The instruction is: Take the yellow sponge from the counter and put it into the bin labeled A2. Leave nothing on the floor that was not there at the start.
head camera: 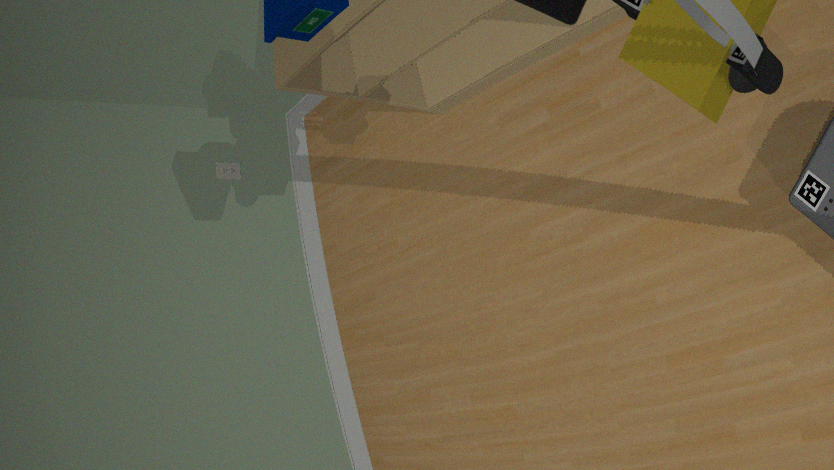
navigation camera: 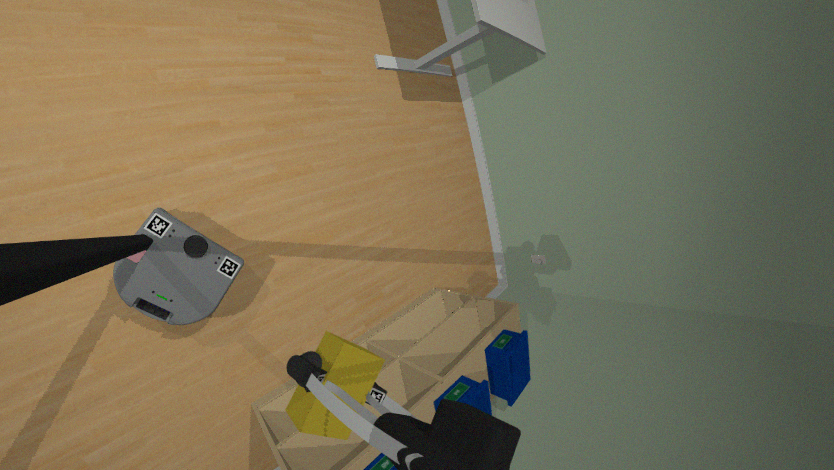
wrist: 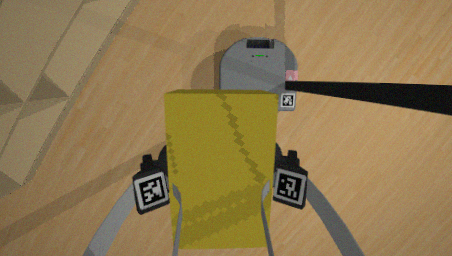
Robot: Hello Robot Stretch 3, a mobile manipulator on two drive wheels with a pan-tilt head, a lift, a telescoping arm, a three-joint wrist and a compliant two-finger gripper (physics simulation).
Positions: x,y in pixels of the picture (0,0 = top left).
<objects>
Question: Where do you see a wooden shelf unit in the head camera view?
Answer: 432,63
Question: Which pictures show my gripper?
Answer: The head camera view, the navigation camera view and the wrist view: all of them.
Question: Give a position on a wooden shelf unit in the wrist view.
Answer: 55,55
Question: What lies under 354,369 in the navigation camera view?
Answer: A yellow sponge.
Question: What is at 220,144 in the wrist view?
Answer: A yellow sponge.
</objects>
